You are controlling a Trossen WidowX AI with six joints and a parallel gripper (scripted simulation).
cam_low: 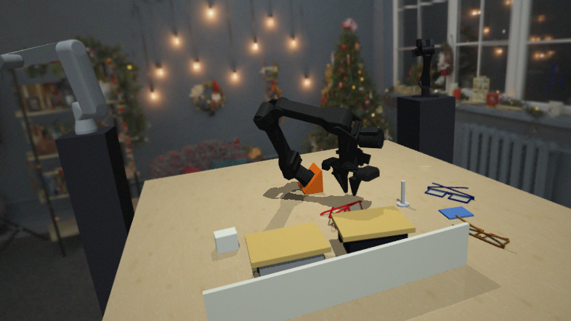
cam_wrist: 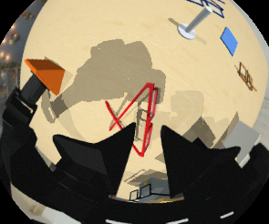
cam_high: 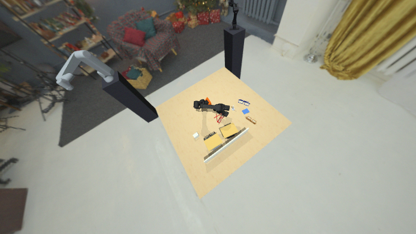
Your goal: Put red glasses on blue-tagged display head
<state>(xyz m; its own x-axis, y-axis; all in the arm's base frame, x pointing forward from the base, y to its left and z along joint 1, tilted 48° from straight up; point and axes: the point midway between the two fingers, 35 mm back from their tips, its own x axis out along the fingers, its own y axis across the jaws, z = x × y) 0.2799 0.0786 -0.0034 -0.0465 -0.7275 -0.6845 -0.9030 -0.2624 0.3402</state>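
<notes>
My gripper tip is 190 mm to the right of the grey post, 50 mm above it and 10 mm past it. Round my gripper tip: blue tag 300 mm to the left, 110 mm ahead, 80 mm below; white wall panel 340 mm ahead, 150 mm to the right, 20 mm below; dark display head 200 mm ahead, 40 mm to the right, 20 mm below.
</notes>
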